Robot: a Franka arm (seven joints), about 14 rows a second.
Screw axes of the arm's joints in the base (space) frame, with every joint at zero. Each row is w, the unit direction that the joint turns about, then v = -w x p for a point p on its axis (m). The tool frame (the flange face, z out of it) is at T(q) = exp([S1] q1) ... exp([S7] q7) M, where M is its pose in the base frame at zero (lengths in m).
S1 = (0, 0, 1, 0, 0, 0)
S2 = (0, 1, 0, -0.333, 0, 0)
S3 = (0, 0, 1, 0, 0, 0)
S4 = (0, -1, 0, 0.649, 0, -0.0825)
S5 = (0, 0, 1, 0, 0, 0)
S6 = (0, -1, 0, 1.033, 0, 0)
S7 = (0, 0, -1, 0, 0.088, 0)
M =
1 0 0 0.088
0 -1 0 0
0 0 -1 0.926
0 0 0 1
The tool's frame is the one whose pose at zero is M.
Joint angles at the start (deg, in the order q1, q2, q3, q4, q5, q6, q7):
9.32 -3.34 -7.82 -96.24 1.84 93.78 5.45
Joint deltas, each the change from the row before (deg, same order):
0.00 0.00 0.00 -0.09 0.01 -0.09 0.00
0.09 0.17 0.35 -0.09 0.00 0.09 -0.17
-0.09 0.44 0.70 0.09 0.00 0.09 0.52
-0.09 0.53 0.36 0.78 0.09 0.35 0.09
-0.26 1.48 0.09 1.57 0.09 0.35 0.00
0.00 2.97 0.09 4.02 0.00 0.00 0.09
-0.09 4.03 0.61 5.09 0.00 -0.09 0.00
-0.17 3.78 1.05 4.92 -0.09 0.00 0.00
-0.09 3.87 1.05 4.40 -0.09 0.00 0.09
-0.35 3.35 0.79 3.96 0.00 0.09 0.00
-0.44 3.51 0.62 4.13 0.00 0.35 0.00
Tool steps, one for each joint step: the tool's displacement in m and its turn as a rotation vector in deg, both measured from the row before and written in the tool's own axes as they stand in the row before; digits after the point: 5 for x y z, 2 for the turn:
-0.00025 0.00003 0.00089 -0.01 -0.18 0.00
0.00042 -0.00433 0.00236 -0.06 -0.18 -0.60
0.00164 -0.00626 0.00347 -0.11 -0.27 -0.08
0.00343 -0.00349 -0.00191 0.08 0.59 -0.18
0.00892 -0.00015 0.00064 -0.03 0.46 0.17
0.01668 -0.00443 -0.00395 -0.21 1.09 -0.05
0.02108 -0.00984 -0.00028 -0.24 1.00 -0.60
0.01889 -0.01269 0.00024 -0.09 1.14 -0.97
0.01791 -0.01286 0.00725 0.00 0.51 -0.93
0.01565 -0.00661 0.00595 0.15 0.67 -0.47
0.01639 -0.00354 0.00706 0.19 0.95 -0.21

